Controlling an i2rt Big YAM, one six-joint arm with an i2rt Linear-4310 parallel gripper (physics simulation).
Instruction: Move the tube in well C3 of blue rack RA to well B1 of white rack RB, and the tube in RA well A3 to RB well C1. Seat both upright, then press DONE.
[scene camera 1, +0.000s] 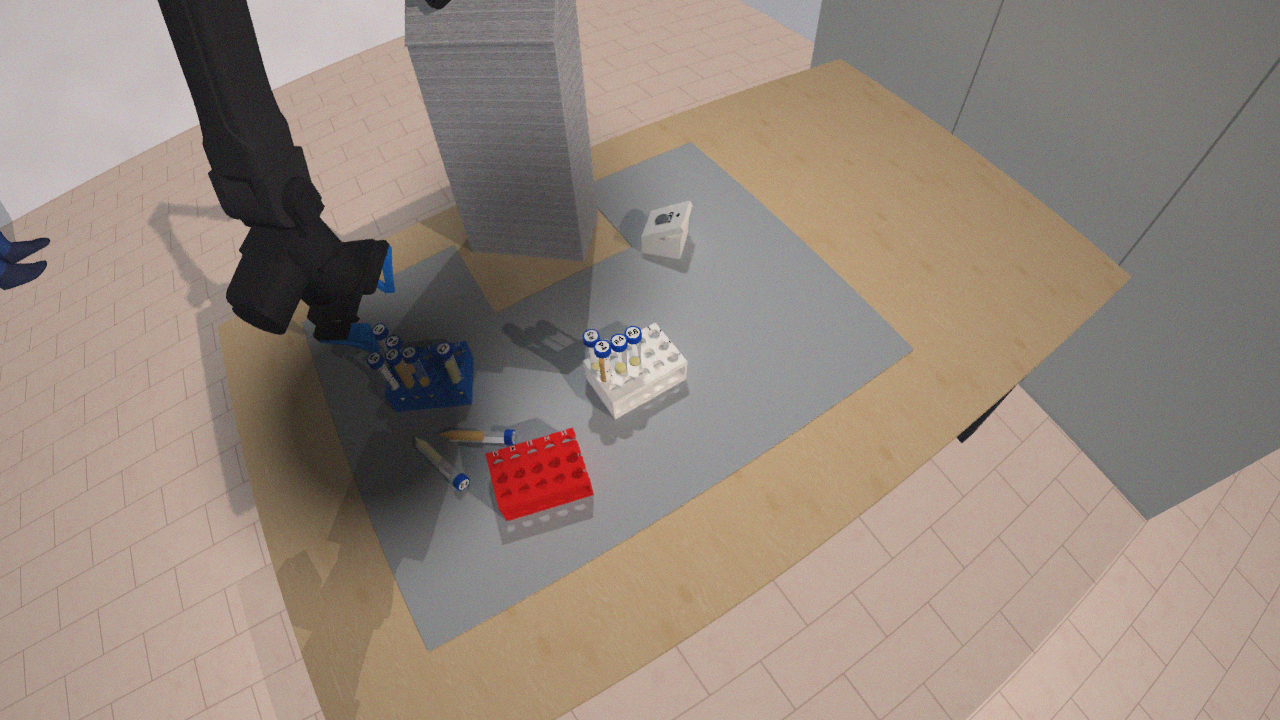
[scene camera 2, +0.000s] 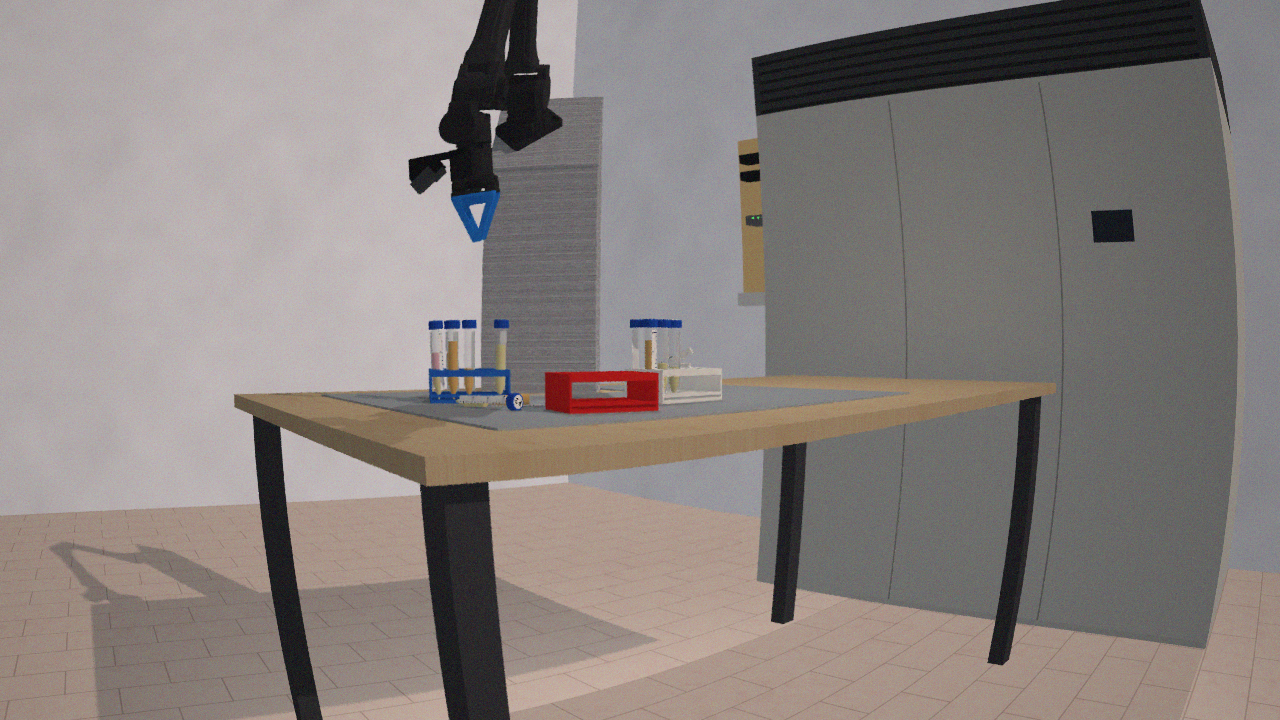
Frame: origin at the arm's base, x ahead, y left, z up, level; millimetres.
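Seen in the pictures: gripper, fingertip midpoint: (scene camera 1: 382, 320) (scene camera 2: 479, 240); arm's base at its link origin: (scene camera 2: 528, 129).
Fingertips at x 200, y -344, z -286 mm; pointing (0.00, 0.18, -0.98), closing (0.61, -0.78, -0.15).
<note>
Offsets run from my fingertips to a thing's top centre. Level surfaces: height alone.
The blue rack RA @(193 mm down, 48 mm back, 29 mm left) (scene camera 1: 436, 386) (scene camera 2: 469, 373) stands at the left of the grey mat @(244 mm down) (scene camera 1: 769, 357) and holds several upright blue-capped tubes. Two tubes lie flat on the mat in front of it: one with amber fill @(220 mm down, 78 mm ahead, 14 mm left) (scene camera 1: 476, 436) and one clear @(220 mm down, 65 mm ahead, 52 mm right) (scene camera 1: 442, 463); they also show in scene camera 2 (scene camera 2: 499, 402). The white rack RB @(193 mm down, 190 mm ahead, 248 mm left) (scene camera 1: 652, 375) (scene camera 2: 696, 385) stands to the right with several capped tubes in its left wells. My gripper (scene camera 1: 385, 273) (scene camera 2: 475, 223) is open and empty, high above the blue rack.
A red rack (scene camera 1: 539, 475) (scene camera 2: 602, 390) without tubes stands in front between the two racks. A white wedge-shaped button box @(163 mm down, 41 mm ahead, 502 mm left) (scene camera 1: 666, 229) sits at the back of the mat. A tall grey column (scene camera 1: 510, 135) (scene camera 2: 542, 269) rises behind the racks. Grey cabinets (scene camera 2: 985, 340) stand to the right.
</note>
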